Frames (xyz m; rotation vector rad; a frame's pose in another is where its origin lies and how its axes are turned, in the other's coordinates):
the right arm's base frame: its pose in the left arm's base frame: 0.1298 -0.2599 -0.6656 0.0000 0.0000 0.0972
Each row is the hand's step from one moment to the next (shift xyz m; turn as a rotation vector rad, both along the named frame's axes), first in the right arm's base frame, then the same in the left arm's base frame.
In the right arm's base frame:
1: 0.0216 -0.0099 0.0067 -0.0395 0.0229 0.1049
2: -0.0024 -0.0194 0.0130 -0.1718 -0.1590 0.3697
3: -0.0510 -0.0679 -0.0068 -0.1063 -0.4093 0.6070
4: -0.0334 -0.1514 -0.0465 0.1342 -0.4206 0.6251
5: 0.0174 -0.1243 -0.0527 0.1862 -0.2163 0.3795
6: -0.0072 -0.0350 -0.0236 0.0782 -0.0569 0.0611
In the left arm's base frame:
1: 0.0225 -0.0078 0.0067 -0.0415 0.0190 0.1049
2: -0.0005 -0.0195 0.0130 -0.1556 -0.1749 0.3697
3: -0.0442 -0.0725 -0.0068 -0.0661 -0.4177 0.6070
4: -0.0185 -0.1539 -0.0465 0.1744 -0.4056 0.6251
5: 0.0294 -0.1220 -0.0527 0.2063 -0.1972 0.3795
6: -0.0038 -0.0355 -0.0236 0.0834 -0.0490 0.0611

